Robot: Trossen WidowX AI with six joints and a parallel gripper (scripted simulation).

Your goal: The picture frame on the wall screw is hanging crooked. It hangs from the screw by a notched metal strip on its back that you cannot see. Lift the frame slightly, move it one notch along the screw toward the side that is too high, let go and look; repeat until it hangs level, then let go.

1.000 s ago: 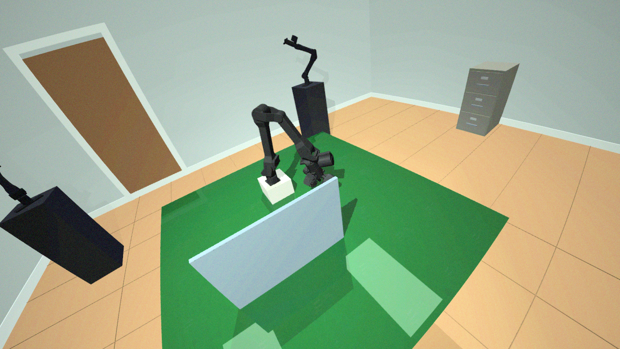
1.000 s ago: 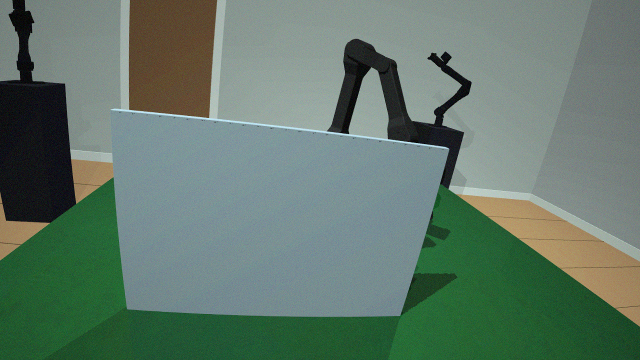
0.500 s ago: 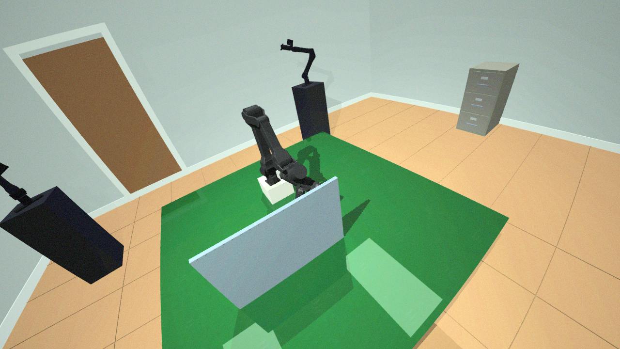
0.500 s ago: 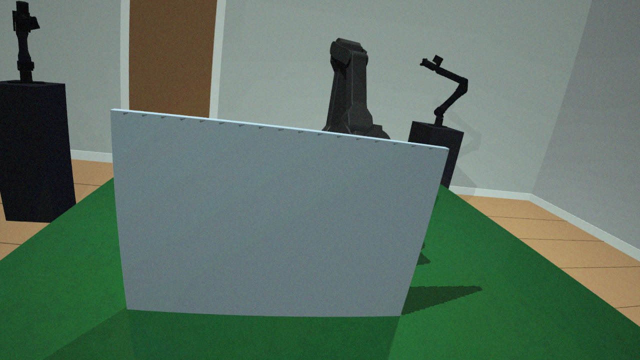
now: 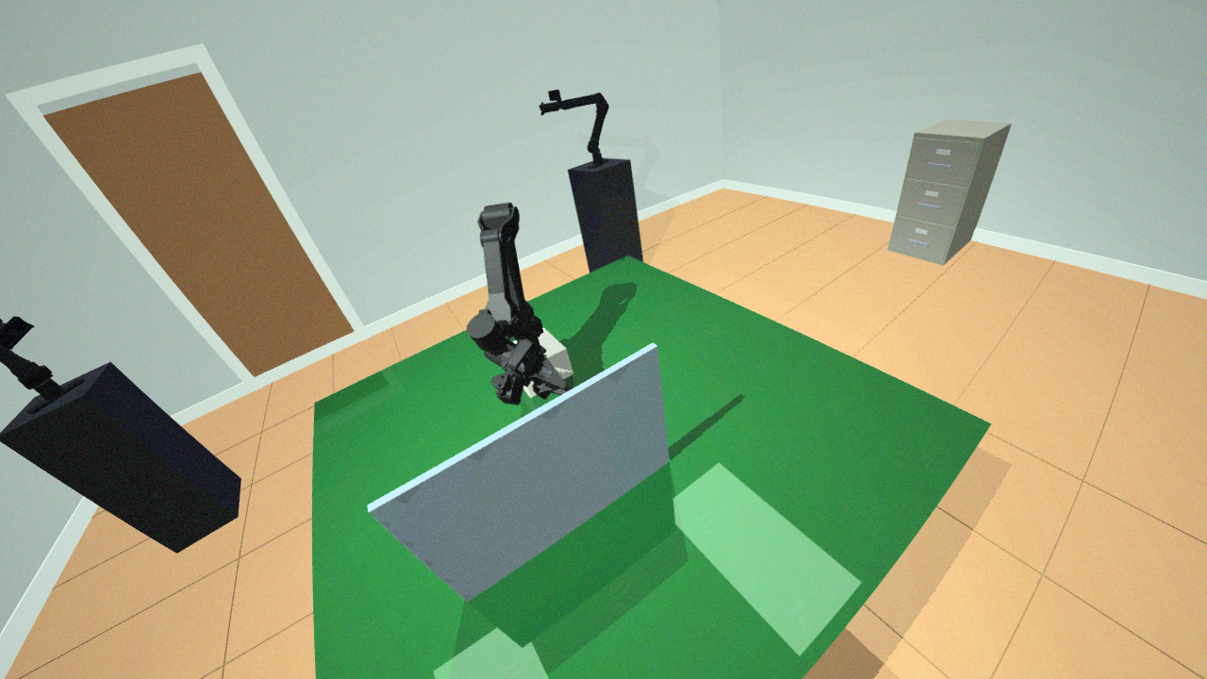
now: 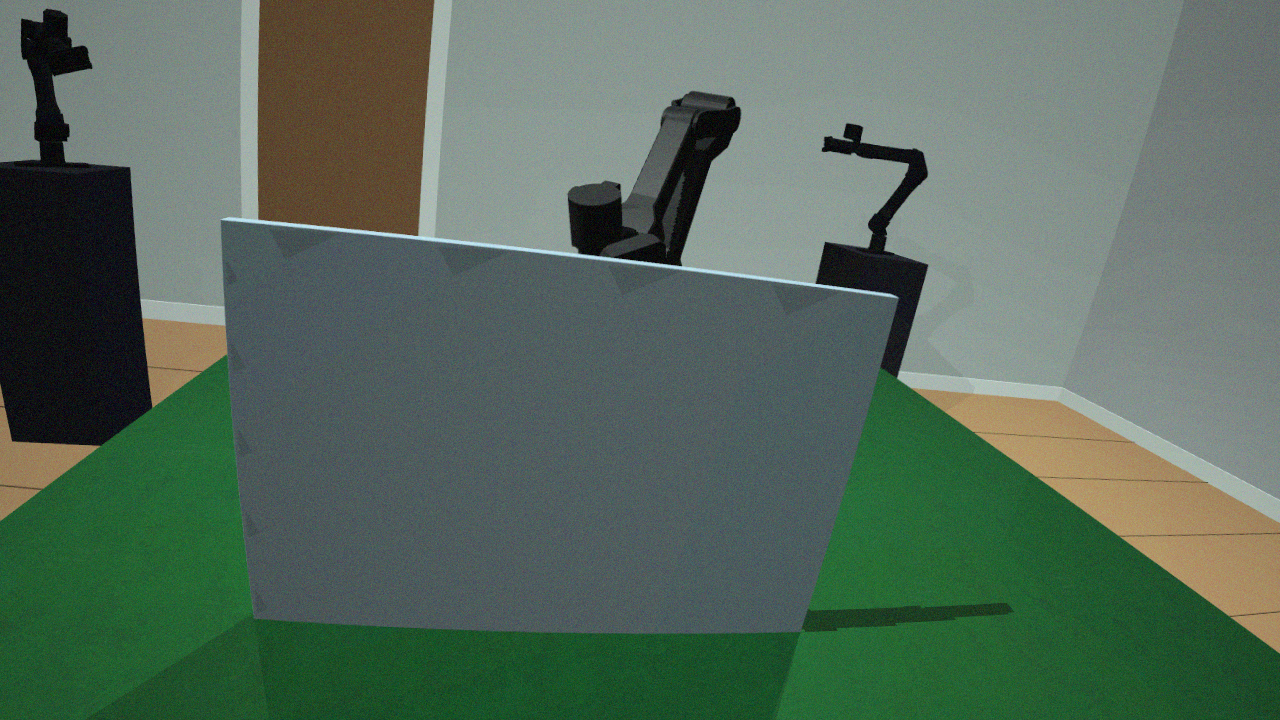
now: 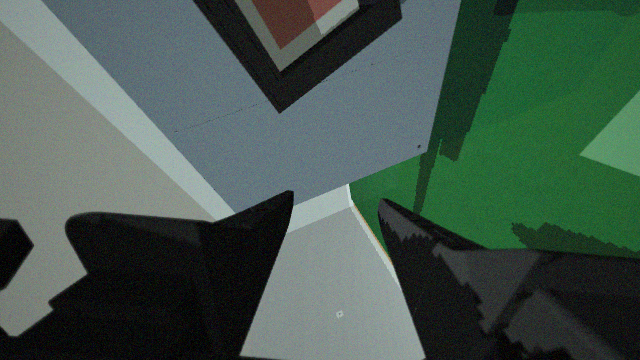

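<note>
Now: gripper tip 140 mm to the left of the picture frame, 100 mm short of it and 20 mm above it. The rest, counted from my gripper tip: wall panel (120 mm to the right, 110 mm ahead, 40 mm below).
</note>
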